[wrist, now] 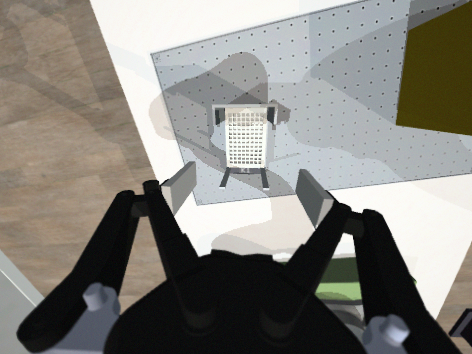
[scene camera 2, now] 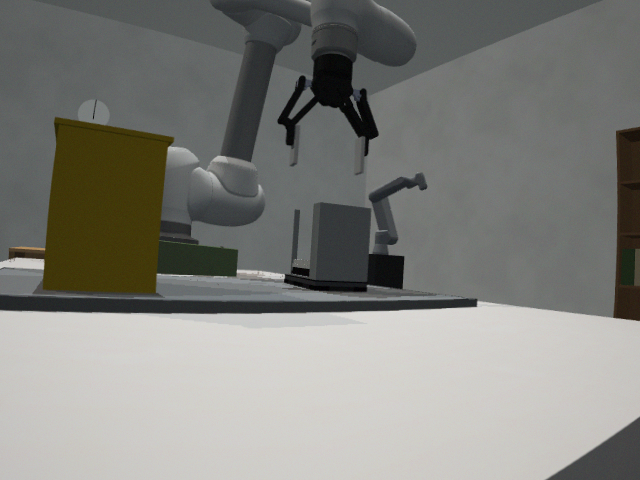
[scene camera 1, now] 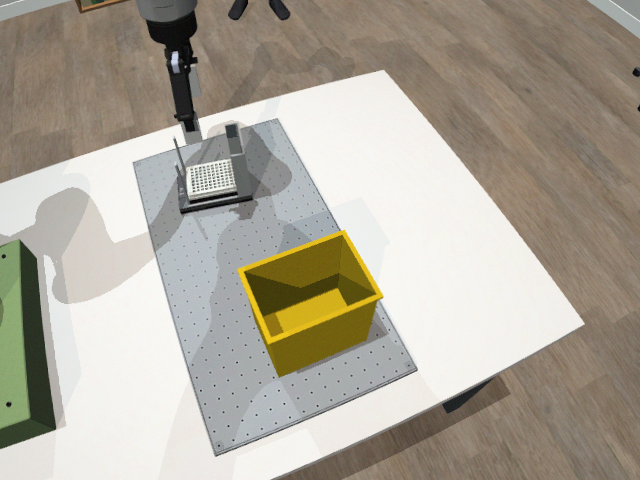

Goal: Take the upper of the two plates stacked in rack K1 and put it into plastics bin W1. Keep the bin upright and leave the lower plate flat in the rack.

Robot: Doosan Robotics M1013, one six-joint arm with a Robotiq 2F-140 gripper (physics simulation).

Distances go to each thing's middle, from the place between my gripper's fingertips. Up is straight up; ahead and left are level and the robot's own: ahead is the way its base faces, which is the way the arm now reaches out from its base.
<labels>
Right now the white grid plate (scene camera 1: 215, 178) is 10 mm ahead of my hand and 180 mm below it. From my hand the other things lie so: yellow bin W1 (scene camera 2: 103, 228): 110 mm ahead, 370 mm to the right, 130 mm below.
</labels>
